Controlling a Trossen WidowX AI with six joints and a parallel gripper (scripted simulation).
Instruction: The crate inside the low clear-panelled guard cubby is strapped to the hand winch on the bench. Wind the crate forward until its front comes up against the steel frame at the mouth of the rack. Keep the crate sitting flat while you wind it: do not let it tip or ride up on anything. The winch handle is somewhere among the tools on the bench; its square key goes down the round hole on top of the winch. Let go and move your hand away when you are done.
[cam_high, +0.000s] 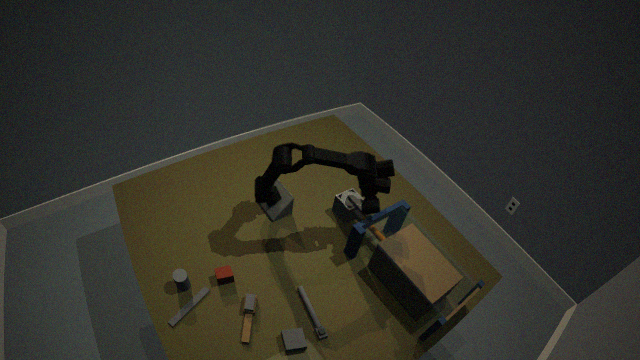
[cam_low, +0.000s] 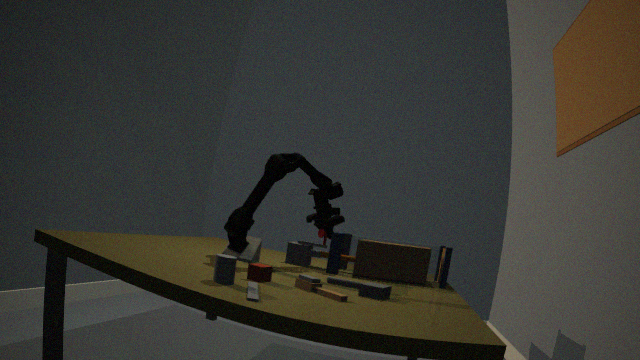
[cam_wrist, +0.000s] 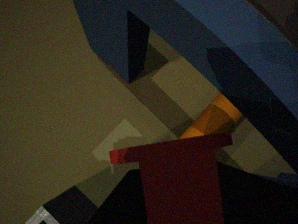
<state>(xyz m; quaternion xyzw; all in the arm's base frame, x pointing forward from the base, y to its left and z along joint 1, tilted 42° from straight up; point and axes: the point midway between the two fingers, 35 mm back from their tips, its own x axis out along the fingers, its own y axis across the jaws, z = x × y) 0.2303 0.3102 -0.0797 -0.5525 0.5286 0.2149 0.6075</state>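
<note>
Right now my gripper tip is 5 cm past the grey crank handle, 2 cm to the left of it and 3 cm above it. From my gripper tip the other things lie so: grey block: 32 cm ahead, 48 cm to the right, 11 cm below; then grey winch: 12 cm behind, 4 cm to the right, 10 cm below; then red grip: 1 cm behind, 1 cm to the right.
</note>
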